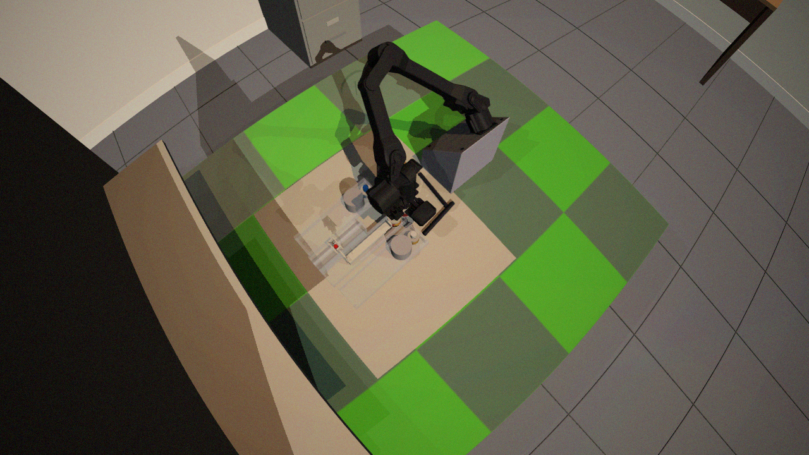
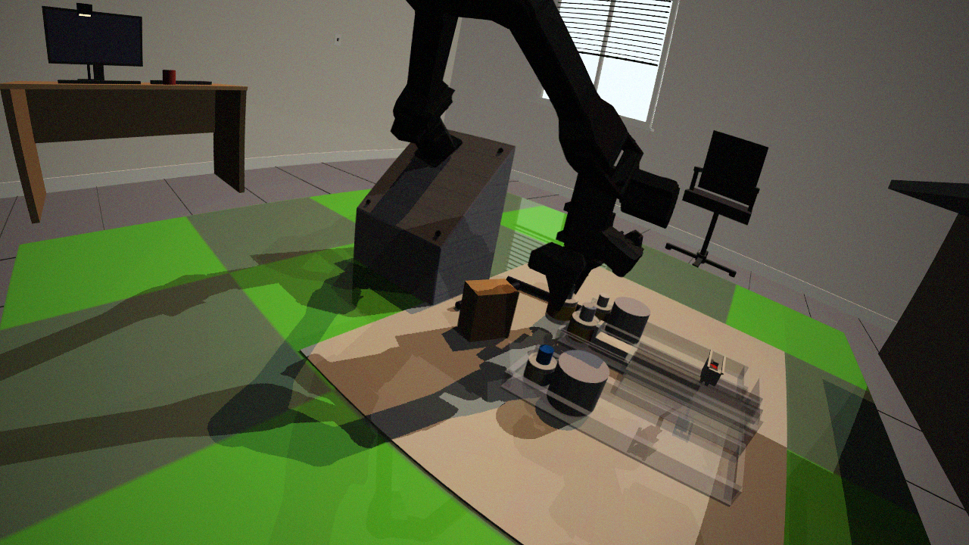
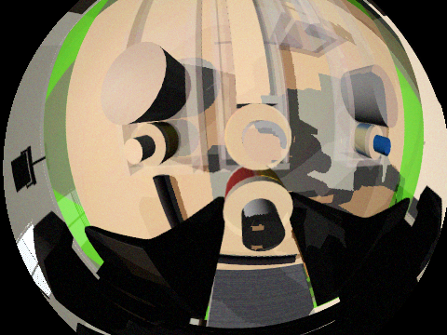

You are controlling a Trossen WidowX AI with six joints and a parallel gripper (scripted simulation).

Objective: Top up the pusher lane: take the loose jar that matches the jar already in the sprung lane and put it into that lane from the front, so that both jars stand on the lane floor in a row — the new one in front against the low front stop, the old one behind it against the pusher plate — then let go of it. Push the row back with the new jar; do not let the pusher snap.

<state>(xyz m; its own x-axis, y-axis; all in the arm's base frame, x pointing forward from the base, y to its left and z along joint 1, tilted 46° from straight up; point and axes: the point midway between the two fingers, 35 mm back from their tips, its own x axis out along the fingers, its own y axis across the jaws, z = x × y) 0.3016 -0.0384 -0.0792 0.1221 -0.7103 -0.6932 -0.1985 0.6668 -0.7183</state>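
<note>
My gripper tip is now 50 mm past the brown box, 100 mm to the left of it and 10 mm above it. Round my gripper tip: clear lane rack: 190 mm ahead, 10 mm to the left, 30 mm below; red mark: 230 mm ahead, 30 mm above.
</note>
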